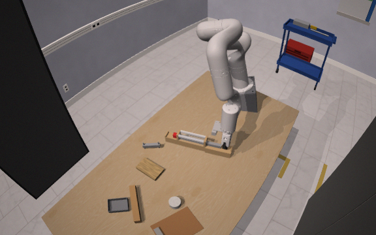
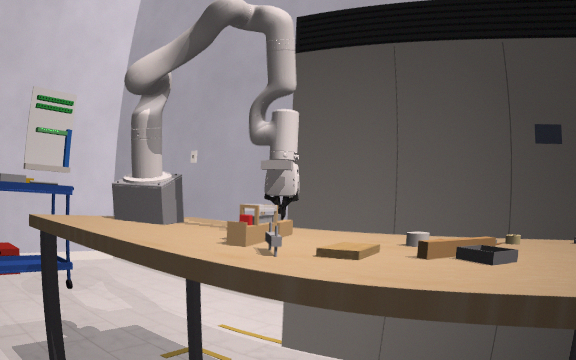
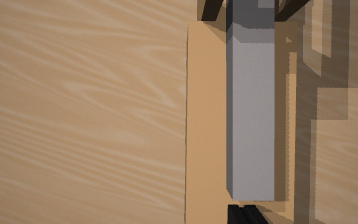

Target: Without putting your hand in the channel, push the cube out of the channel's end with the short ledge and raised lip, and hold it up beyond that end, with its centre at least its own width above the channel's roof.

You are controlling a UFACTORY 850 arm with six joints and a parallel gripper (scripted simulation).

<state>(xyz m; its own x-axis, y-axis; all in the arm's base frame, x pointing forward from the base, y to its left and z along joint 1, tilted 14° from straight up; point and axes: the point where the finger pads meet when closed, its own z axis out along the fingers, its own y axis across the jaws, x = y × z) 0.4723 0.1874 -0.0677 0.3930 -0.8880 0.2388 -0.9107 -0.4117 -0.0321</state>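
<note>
My hand is 12 cm short of the red cube, 29 cm to the left of it and 1 cm above it. Also, from my hand: grey push rod 4 cm ahead, 9 cm to the right, 1 cm below; then white puck 45 cm ahead, 1 cm to the left, 5 cm below; then channel 8 cm ahead, 19 cm to the right, 1 cm below.
</note>
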